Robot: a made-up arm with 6 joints.
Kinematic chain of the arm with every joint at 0, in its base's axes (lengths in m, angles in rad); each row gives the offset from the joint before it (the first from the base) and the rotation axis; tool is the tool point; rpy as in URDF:
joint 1: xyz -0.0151 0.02 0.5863 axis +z
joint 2: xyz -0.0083 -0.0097 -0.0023 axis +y
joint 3: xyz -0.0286 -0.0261 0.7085 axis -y
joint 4: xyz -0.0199 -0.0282 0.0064 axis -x
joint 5: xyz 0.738 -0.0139 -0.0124 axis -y
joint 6: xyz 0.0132 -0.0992 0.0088 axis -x
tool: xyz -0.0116 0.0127 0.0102 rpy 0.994 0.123 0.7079
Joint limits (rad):
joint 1: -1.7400..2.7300
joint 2: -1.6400..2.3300
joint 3: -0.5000..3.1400
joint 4: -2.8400..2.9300
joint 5: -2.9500..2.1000
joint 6: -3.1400..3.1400
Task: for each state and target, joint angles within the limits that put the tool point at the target. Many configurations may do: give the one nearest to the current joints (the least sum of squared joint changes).
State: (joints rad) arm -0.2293 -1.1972 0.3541 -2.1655 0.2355 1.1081
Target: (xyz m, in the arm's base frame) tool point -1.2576 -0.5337 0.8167
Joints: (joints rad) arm 0.4292 -1.6400 1.1268 -2.4423 0.5446 0.7754
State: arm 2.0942 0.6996 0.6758 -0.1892 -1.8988 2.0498
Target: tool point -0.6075 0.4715 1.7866
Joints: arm 2.7231 0.4590 1.3766 -0.1010 -1.9102 2.0263
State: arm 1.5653 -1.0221 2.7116 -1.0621 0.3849 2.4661
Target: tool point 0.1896 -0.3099 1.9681
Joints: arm 1.8444 -0.1138 1.9575 -1.0362 0.4064 2.4886
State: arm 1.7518 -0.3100 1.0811 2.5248 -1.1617 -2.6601
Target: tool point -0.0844 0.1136 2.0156
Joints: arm 1.9009 0.0490 1.3409 2.5250 -1.1753 -2.5348
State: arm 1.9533 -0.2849 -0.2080 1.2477 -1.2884 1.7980
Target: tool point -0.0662 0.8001 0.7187
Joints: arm 1.7852 0.4464 -0.4934 1.2088 -1.2838 1.7901
